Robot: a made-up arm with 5 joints. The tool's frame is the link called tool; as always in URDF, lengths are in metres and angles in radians. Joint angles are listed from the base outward. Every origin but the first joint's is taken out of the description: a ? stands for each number. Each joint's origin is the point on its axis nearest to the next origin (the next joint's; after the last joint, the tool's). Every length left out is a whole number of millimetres.
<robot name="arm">
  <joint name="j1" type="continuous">
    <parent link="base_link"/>
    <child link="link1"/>
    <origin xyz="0.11 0 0.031" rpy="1.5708 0 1.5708"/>
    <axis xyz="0 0 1"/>
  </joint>
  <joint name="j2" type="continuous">
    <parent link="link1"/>
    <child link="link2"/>
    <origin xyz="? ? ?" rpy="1.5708 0 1.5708"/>
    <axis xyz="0 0 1"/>
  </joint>
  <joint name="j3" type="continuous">
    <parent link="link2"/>
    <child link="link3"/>
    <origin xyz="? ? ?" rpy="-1.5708 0 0"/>
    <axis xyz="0 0 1"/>
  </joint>
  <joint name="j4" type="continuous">
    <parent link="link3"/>
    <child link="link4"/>
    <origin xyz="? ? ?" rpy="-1.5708 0 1.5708"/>
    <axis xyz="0 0 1"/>
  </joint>
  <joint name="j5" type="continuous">
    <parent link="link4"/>
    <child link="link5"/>
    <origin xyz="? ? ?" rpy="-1.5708 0 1.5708"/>
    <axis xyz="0 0 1"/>
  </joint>
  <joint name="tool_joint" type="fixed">
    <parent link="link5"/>
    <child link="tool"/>
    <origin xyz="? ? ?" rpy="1.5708 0 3.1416"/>
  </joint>
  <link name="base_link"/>
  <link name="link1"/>
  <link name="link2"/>
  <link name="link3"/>
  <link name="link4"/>
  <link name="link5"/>
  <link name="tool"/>
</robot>
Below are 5 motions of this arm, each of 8 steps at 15 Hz.
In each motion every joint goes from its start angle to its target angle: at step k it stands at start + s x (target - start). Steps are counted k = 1, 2, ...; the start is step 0. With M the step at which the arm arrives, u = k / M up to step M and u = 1 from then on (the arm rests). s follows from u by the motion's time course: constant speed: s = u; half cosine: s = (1 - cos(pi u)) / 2; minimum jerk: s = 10 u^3 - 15 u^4 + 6 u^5.
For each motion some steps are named. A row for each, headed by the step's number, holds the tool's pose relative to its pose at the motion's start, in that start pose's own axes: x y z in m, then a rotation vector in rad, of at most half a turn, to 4 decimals.
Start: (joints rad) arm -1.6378 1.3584 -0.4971 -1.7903 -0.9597
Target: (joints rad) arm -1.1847 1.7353 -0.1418 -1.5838 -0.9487
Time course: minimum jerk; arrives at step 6
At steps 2, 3, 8:
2: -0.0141 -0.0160 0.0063 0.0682 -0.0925 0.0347
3: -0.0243 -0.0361 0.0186 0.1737 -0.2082 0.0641
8: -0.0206 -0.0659 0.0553 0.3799 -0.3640 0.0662

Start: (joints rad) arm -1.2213 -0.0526 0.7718 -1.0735 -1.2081
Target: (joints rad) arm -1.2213 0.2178 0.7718 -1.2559 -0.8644
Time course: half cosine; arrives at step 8
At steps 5, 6, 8:
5: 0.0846 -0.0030 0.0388 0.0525 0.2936 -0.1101
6: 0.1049 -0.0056 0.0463 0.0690 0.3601 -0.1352
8: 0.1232 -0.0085 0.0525 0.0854 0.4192 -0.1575

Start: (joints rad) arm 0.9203 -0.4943 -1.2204 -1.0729 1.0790
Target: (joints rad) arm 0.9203 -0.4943 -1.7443 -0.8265 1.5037
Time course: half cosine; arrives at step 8
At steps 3, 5, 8:
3: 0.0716 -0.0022 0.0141 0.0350 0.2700 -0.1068
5: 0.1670 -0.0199 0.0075 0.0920 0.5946 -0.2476
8: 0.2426 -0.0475 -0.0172 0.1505 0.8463 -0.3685

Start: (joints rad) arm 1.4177 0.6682 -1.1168 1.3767 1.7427
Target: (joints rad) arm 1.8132 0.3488 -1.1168 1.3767 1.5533
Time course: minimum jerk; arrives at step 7
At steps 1, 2, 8:
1: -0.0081 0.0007 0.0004 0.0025 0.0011 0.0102
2: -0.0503 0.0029 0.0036 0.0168 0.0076 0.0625
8: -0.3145 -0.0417 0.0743 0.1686 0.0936 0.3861

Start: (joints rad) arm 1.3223 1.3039 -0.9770 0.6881 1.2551
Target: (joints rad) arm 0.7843 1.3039 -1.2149 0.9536 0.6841
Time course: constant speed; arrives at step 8
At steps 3, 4, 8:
3: 0.1753 -0.0358 0.0598 0.0942 -0.1852 -0.2809
4: 0.2329 -0.0576 0.0744 0.1080 -0.2484 -0.3794
8: 0.4474 -0.1904 0.1049 0.0707 -0.4991 -0.7835

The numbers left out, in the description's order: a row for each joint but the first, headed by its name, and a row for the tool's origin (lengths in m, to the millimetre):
j2: 0.01 -0.138 0
j3: 0.008 0.082 0
j4: -0.093 -0.027 0
j5: -0.567 0.11 0
tool: 0.041 0.089 0

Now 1 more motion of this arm.
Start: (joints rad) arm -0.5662 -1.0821 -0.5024 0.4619 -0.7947
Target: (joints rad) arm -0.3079 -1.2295 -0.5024 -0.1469 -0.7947
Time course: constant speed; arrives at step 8
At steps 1, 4, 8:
1: -0.0079 -0.0069 0.0250 0.0402 0.0040 0.0191
4: -0.0310 -0.0344 0.0949 0.1587 0.0091 0.0768
8: -0.0616 -0.0847 0.1743 0.3095 0.0020 0.1562

